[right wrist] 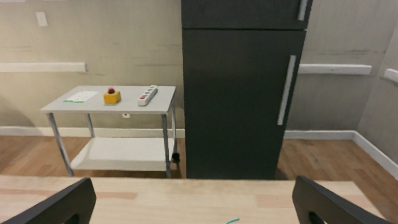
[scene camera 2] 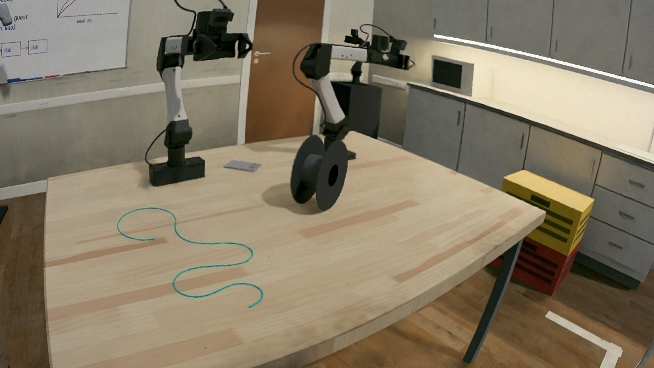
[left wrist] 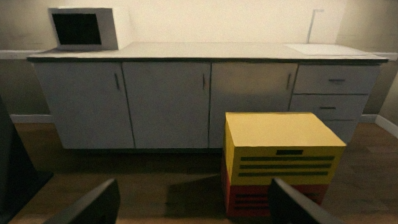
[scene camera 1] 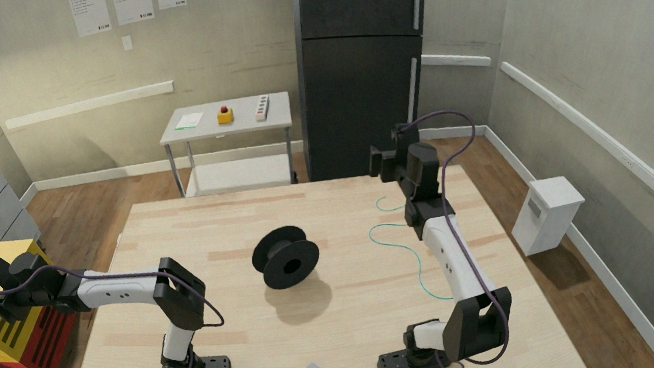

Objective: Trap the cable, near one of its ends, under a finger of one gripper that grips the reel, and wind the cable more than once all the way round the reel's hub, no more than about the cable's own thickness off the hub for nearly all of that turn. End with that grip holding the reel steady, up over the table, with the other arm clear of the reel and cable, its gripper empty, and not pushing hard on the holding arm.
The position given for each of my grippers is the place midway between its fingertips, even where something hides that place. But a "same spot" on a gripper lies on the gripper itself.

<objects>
My right gripper shows in the right wrist view, in scene camera 2 and in scene camera 1 (pixel 389 145); in the left wrist view it is out of frame. A black reel shows in scene camera 2 and in scene camera 1; in the right wrist view it is out of frame, in the left wrist view it is out of frame. One and the same spot on the black reel: (scene camera 2: pixel 324 173) is (scene camera 1: pixel 295 238). The same spot on my right gripper: (right wrist: pixel 307 194) is (scene camera 2: pixel 214 43).
</objects>
